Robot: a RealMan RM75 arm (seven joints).
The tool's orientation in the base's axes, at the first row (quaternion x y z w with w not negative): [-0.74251 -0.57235 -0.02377 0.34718]
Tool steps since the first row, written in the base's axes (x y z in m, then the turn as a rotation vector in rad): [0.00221 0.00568 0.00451 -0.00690 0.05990 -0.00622]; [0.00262 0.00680 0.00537 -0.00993 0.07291 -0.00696]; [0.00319 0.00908 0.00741 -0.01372 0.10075 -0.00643]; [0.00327 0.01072 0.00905 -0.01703 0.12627 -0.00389]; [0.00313 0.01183 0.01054 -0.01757 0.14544 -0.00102]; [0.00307 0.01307 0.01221 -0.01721 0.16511 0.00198]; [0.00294 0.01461 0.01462 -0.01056 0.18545 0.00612]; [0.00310 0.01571 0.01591 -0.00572 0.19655 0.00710]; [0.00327 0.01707 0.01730 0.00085 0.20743 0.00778]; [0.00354 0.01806 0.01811 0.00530 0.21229 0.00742]
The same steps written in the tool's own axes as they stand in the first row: [0.00745 -0.00088 -0.00114 0.04486 -0.00916 0.03972]; [0.00889 -0.00106 -0.00133 0.05434 -0.01277 0.04844]; [0.01187 -0.00180 -0.00184 0.07647 -0.01920 0.06453]; [0.01397 -0.00270 -0.00222 0.09770 -0.02596 0.07765]; [0.01550 -0.00366 -0.00270 0.11474 -0.02982 0.08608]; [0.01723 -0.00466 -0.00327 0.13255 -0.03301 0.09435]; [0.01951 -0.00611 -0.00421 0.15358 -0.03138 0.09984]; [0.02104 -0.00671 -0.00465 0.16492 -0.02882 0.10337]; [0.02284 -0.00739 -0.00503 0.17654 -0.02459 0.10638]; [0.02411 -0.00765 -0.00520 0.18196 -0.02106 0.10768]
